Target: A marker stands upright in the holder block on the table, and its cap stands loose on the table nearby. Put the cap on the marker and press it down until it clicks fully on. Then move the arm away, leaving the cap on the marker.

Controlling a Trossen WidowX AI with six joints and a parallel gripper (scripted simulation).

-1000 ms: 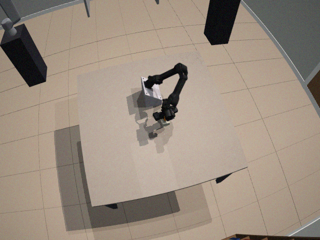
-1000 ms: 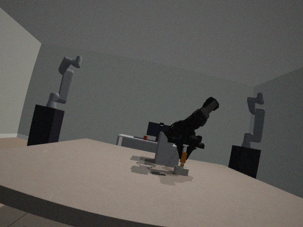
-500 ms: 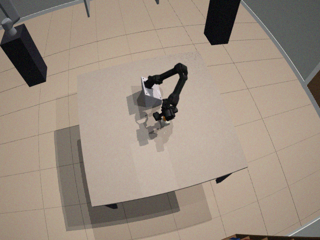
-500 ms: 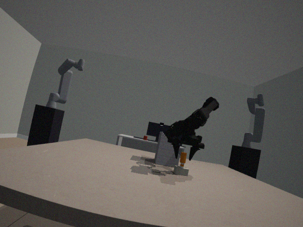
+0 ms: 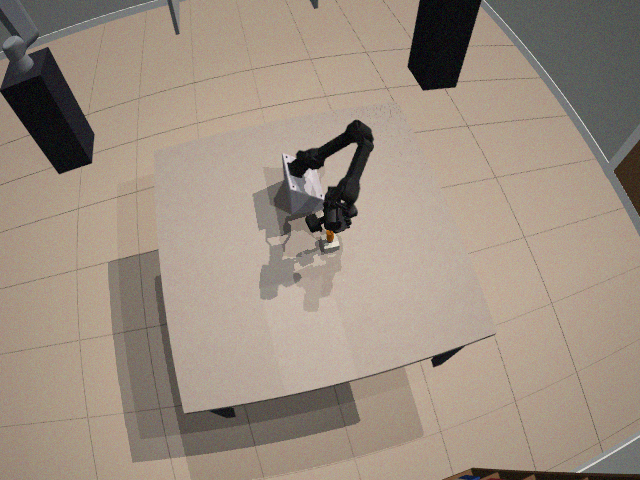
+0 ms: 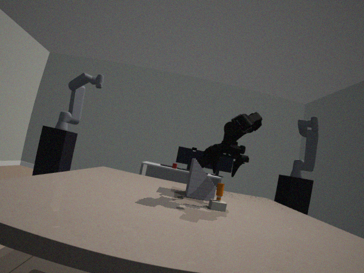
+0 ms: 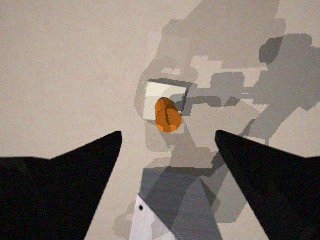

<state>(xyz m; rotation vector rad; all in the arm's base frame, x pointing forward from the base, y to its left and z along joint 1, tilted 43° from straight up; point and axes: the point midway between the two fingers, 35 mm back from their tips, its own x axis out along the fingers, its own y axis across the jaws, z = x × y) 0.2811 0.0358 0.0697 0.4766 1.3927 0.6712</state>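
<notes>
My gripper tip is now 60 mm above the orange cap. From my gripper tip the other things lie so: white holder block: 130 mm below.
</notes>
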